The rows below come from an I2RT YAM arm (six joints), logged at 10 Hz.
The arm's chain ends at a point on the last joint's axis. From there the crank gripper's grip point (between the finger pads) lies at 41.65 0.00 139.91 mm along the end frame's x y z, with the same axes.
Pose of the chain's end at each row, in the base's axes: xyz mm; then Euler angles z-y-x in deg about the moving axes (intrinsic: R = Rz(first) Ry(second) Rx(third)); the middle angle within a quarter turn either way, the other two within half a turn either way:
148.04, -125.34, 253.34, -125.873, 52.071, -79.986
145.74, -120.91, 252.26, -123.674, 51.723, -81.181
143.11, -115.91, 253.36, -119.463, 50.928, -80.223
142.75, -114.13, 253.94, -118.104, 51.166, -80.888
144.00, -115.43, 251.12, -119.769, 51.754, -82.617
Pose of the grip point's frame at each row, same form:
233.44, -242.37, 235.44, -125.873, 52.071, -79.986
237.16, -233.05, 232.85, -123.674, 51.723, -81.181
241.17, -222.64, 236.00, -119.463, 50.928, -80.223
244.17, -217.47, 235.39, -118.104, 51.166, -80.888
244.63, -218.96, 229.54, -119.769, 51.754, -82.617

